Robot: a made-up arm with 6 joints.
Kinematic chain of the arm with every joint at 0, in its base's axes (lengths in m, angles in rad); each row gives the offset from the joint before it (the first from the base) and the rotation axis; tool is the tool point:
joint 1: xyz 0 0 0.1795 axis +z
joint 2: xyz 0 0.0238 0 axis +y
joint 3: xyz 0 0 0.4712 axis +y
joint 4: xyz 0 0 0.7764 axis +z
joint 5: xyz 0 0 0 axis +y
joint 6: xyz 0 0 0.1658 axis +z
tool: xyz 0 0 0
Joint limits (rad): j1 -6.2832..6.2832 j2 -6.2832..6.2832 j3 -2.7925..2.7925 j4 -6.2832..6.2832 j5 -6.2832..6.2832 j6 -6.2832..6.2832
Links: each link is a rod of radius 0.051 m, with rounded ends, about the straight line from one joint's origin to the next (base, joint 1, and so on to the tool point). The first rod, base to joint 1, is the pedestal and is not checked.
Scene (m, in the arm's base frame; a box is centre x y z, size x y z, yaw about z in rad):
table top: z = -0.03
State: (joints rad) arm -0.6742 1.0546 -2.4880 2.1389 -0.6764 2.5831
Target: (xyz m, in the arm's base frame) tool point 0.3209 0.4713 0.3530
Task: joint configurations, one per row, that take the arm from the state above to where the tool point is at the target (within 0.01 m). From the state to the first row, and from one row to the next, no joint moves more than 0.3 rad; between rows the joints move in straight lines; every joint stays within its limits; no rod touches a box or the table.
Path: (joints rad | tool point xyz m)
1: -0.9279 1.0211 -2.5071 2.1514 -0.6143 2.5831 | -0.3461 0.3685 0.5551
2: -1.1816 0.9877 -2.5262 2.1638 -0.5521 2.5831 | -0.2428 0.4648 0.5171
3: -1.4353 0.9542 -2.5452 2.1763 -0.4900 2.5831 | -0.1128 0.5286 0.4777
4: -1.6890 0.9207 -2.5643 2.1887 -0.4278 2.5831 | 0.0331 0.5526 0.4370
5: -1.9427 0.8872 -2.5834 2.2012 -0.3657 2.5831 | 0.1821 0.5332 0.3953
6: -2.1964 0.8538 -2.6025 2.2136 -0.3035 2.5831 | 0.3209 0.4713 0.3530

